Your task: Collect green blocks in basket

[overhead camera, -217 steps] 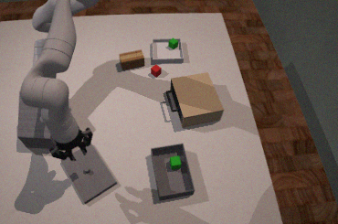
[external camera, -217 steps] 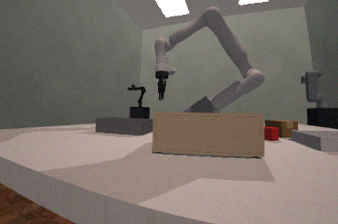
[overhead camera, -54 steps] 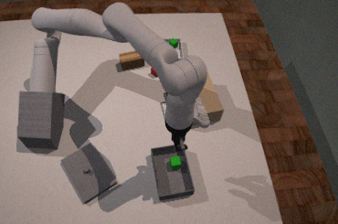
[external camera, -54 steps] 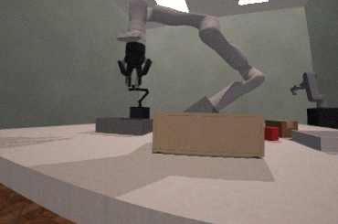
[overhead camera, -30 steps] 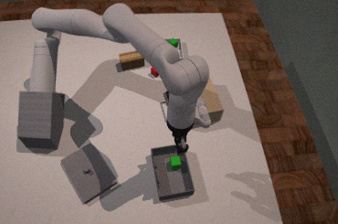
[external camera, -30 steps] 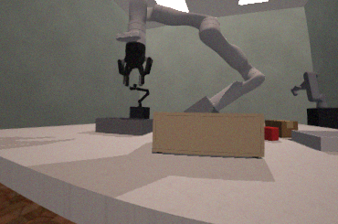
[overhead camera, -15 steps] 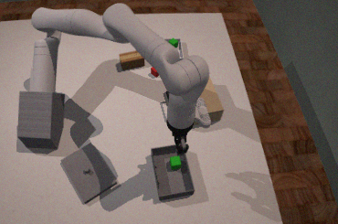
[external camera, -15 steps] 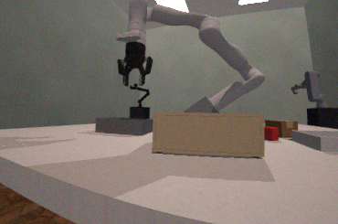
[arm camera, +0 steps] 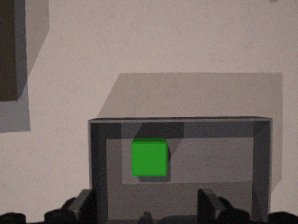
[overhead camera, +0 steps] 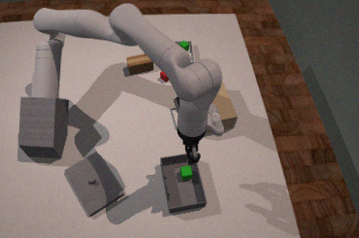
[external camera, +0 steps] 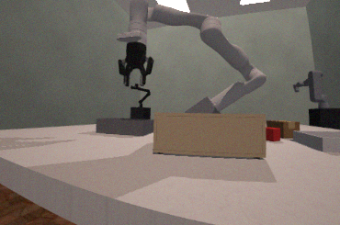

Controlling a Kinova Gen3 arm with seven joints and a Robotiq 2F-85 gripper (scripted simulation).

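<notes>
Now: hand 16 cm above the metal box, 3 cm to the left of it and 2 cm past it. From my hand the other things lie so: cardboard box (52 cm to the left, 15 cm below, 15 cm behind); then light wooden cabinet (26 cm to the left, 15 cm below, 11 cm ahead); then red block (45 cm to the left, 17 cm below, 4 cm behind).
</notes>
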